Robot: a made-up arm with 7 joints. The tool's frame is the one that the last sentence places. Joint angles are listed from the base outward.
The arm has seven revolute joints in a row. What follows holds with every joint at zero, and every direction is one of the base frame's. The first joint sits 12.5 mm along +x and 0.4 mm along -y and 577.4 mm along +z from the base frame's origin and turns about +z. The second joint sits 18.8 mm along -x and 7.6 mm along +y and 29.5 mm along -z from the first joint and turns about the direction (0, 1, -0.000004). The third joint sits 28.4 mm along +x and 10.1 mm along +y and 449.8 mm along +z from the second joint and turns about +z. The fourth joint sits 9 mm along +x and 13.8 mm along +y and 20.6 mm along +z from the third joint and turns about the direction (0, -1, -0.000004). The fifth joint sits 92.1 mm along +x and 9 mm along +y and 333.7 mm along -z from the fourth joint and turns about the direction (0, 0.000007, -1). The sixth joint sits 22.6 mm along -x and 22.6 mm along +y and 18.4 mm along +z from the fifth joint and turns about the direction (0, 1, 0.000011). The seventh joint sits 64.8 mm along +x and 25.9 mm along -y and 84.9 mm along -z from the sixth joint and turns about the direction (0, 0.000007, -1). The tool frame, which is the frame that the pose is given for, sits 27.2 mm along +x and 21.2 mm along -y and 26.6 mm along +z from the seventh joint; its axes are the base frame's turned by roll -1.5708, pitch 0 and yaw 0 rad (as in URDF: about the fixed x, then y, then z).
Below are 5 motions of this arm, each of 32 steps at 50 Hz.
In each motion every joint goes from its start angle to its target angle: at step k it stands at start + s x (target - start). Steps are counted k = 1, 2, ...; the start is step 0. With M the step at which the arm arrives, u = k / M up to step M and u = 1 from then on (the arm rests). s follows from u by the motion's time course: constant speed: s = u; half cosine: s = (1 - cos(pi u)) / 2; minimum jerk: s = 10 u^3 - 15 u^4 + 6 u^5.
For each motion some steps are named. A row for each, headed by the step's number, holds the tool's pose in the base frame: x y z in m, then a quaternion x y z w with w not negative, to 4 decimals.
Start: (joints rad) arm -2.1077 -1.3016 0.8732 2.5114 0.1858 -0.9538 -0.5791
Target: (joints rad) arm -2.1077 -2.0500 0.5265 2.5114 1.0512 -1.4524 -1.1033
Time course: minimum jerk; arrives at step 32
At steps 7, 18, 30, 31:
7: 0.4408 0.6455 0.7618 0.0944 0.8088 0.0142 0.5802
18: 0.4274 0.6434 0.4692 -0.1380 0.7999 0.0627 0.5807
30: 0.3934 0.5844 0.2760 -0.2603 0.7862 0.1494 0.5402
31: 0.3932 0.5840 0.2751 -0.2607 0.7862 0.1499 0.5399

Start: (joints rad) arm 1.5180 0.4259 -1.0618 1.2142 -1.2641 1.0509 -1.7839
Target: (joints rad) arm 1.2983 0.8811 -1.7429 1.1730 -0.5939 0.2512 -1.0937
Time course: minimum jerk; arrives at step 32
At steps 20, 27, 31, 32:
20: 0.4821 0.2383 0.7842 0.6925 0.3041 -0.6461 0.1024
27: 0.4976 0.2107 0.8096 0.8037 0.3044 -0.5034 0.0897
31: 0.4984 0.2080 0.8133 0.8152 0.3042 -0.4845 0.0909
32: 0.4984 0.2079 0.8134 0.8153 0.3042 -0.4843 0.0909

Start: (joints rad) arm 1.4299 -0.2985 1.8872 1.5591 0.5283 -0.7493 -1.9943
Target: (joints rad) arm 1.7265 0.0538 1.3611 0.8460 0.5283 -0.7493 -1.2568
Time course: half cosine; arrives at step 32
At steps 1, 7, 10, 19, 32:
1: -0.3415 -0.2378 1.1301 0.6432 -0.7001 -0.2603 0.1686
7: -0.3449 -0.2026 1.1215 0.6416 -0.7147 -0.2120 0.1807
10: -0.3483 -0.1680 1.1103 0.6372 -0.7282 -0.1623 0.1933
19: -0.3575 -0.0379 1.0386 0.5883 -0.7690 0.0470 0.2457
32: -0.3537 0.0528 0.9471 0.5021 -0.7834 0.2297 0.2853

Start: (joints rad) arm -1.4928 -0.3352 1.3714 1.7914 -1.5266 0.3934 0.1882
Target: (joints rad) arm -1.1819 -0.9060 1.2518 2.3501 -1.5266 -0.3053 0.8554
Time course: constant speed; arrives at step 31
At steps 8, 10, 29, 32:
8: 0.3095 0.3742 1.2102 0.7135 0.6524 0.1671 0.1931
10: 0.2843 0.4090 1.2068 0.6801 0.6824 0.1769 0.2013
29: -0.0155 0.6645 1.0752 0.3161 0.9092 0.1428 0.2301
32: -0.0506 0.6808 1.0521 0.2772 0.9244 0.1259 0.2296

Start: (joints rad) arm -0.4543 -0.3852 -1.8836 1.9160 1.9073 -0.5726 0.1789
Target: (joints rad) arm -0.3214 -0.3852 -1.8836 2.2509 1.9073 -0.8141 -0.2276
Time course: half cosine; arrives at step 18
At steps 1, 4, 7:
1: -0.4081 -0.0711 1.0767 -0.3901 0.1987 0.6920 0.5741
4: -0.4053 -0.0683 1.0863 -0.3749 0.1974 0.6952 0.5808
7: -0.3990 -0.0623 1.1041 -0.3469 0.1941 0.6996 0.5937

